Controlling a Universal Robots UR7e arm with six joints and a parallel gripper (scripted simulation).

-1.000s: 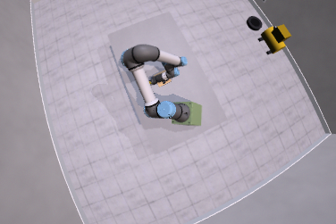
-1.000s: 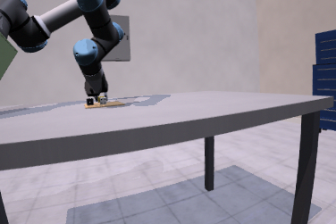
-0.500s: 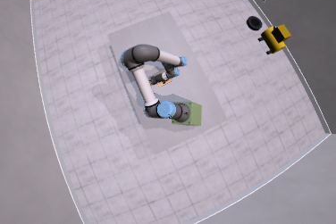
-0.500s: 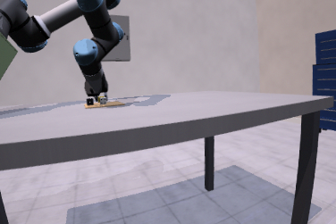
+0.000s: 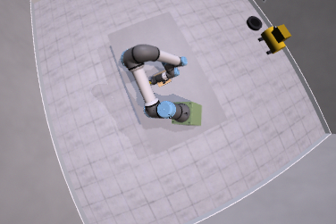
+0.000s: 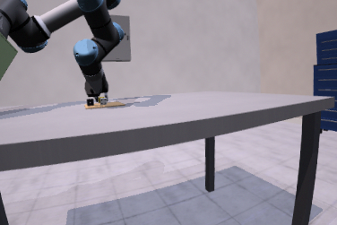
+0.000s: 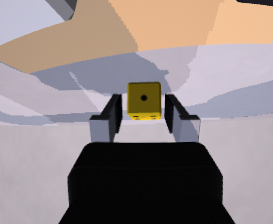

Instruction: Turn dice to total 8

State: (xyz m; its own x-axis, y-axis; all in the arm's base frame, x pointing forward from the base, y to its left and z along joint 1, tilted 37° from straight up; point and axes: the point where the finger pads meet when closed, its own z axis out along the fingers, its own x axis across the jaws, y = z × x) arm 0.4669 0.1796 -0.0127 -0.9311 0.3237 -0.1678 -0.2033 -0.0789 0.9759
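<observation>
My gripper is now 1 cm above the yellow die. Also, from my hand: mat 14 cm to the right, 2 cm below; white die 14 cm to the right.
</observation>
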